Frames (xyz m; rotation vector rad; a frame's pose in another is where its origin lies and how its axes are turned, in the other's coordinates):
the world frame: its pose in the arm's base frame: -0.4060 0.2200 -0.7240 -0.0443 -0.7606 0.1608
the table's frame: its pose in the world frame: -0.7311 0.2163 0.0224 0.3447 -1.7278 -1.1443
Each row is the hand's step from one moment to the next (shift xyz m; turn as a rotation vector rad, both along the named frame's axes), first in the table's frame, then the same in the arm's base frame.
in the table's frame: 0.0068 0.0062 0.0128 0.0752 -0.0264 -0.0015
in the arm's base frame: -0.0151 0.0032 -0.0030 -0.0357 -0.0711 -0.0057
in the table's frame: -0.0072 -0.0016 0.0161 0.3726 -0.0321 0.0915
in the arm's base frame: -0.0048 0.0108 -0.0131 -0.2824 -0.2607 -0.0231
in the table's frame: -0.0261 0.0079 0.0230 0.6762 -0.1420 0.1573
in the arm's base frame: -0.0012 0.0328 -0.0140 -0.4703 -0.5212 -0.0967
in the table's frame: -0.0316 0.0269 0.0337 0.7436 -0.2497 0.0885
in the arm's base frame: -0.0128 0.0512 -0.0084 -0.4229 -0.6561 -0.1172
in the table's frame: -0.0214 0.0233 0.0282 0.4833 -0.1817 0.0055
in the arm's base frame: -0.0143 0.0395 -0.0056 -0.2336 -0.4572 -0.0553
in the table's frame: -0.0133 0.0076 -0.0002 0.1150 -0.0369 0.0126
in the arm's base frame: 0.0053 0.0140 0.0034 -0.0655 -0.1010 -0.0162
